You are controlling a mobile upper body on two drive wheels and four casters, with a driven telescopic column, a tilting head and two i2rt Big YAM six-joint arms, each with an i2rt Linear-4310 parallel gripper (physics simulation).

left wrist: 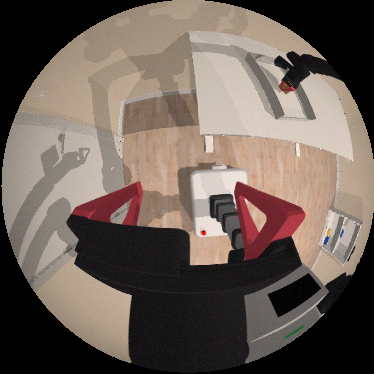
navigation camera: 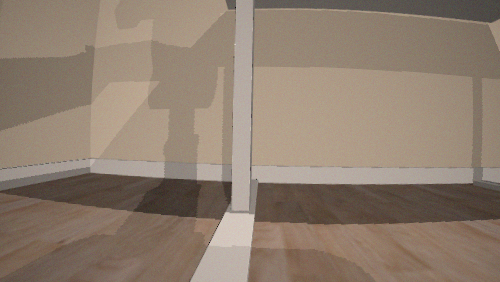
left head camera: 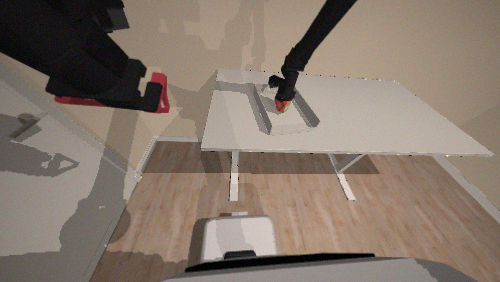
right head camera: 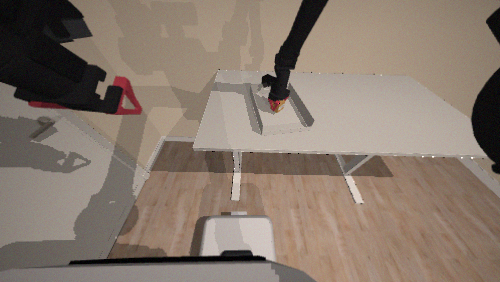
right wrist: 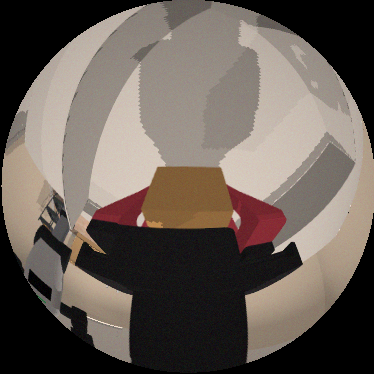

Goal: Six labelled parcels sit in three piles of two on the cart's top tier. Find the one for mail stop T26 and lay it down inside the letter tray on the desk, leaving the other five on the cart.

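Places are measured from the left arm's base along level axes (x back, y down, z right), in metres.
Where they show: left gripper, fingertip midpoint: (left wrist: 187,186) (left head camera: 143,107) (right head camera: 118,109); right gripper, fingertip midpoint: (left wrist: 282,87) (left head camera: 281,108) (right head camera: 276,108) (right wrist: 188,186).
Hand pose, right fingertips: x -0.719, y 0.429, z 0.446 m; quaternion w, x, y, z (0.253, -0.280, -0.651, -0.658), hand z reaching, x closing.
Each offset is from my right fingertips to the centre of the thing. Level surfaces: height alone.
My right gripper (left head camera: 282,104) (right head camera: 277,103) (left wrist: 282,87) is shut on a brown parcel {dx +0.002, dy -0.025, dz +0.003 m} (right wrist: 187,187), hanging over the letter tray {dx -0.019, dy -0.006, dz +0.008 m} (left head camera: 311,118) (right head camera: 306,115) (left wrist: 265,90) (right wrist: 320,192). The parcel sits between the red fingers in the right wrist view; its label does not show. Its height above the tray floor is hard to tell. The tray is light, with raised grey side walls, on the white desk {dy +0.029 m} (left head camera: 380,115) (right head camera: 380,115) (left wrist: 225,100). My left gripper (left wrist: 187,186) is open and empty, off to the desk's left. The cart and the other five parcels cannot be made out.
My white base (left head camera: 240,232) (right head camera: 237,232) (left wrist: 202,180) stands on the wooden floor before the desk. A desk leg (left head camera: 234,175) (navigation camera: 243,110) stands near it. A grey door (left head camera: 45,200) is at the left. A small container (left wrist: 330,245) with blue and yellow items shows at the right.
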